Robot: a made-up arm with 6 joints.
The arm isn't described. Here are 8 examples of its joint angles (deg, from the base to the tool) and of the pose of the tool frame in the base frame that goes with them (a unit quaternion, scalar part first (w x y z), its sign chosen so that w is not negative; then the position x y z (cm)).
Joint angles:
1: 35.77 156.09 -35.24 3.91 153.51 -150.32
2: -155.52 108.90 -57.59 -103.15 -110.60 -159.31
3: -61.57 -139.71 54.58 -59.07 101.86 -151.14
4: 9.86 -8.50 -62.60 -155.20 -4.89 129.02
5: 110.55 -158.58 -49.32 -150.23 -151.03 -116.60
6: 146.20 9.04 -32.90 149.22 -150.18 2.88
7: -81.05 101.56 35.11 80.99 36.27 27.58
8: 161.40 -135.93 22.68 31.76 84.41 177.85
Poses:
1: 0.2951 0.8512 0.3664 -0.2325 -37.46 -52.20 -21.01
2: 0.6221 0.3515 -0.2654 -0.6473 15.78 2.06 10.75
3: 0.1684 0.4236 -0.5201 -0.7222 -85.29 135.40 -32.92
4: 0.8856 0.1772 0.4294 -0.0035 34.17 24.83 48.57
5: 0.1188 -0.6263 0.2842 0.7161 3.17 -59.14 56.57
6: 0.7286 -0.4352 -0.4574 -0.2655 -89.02 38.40 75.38
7: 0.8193 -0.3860 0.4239 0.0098 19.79 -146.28 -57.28
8: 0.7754 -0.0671 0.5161 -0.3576 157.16 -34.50 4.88
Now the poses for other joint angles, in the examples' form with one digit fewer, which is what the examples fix.
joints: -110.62 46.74 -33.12 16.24 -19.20 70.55
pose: 0.664 0.204 0.713 -0.093 -49.9 -76.8 9.6
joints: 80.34 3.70 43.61 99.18 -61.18 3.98
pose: 0.850 -0.477 -0.219 -0.046 8.4 68.8 214.4
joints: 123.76 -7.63 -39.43 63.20 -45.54 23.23
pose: 0.217 -0.774 -0.316 0.504 -37.9 73.4 97.5
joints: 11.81 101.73 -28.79 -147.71 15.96 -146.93
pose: 0.172 -0.306 0.788 0.506 12.3 20.3 -42.9
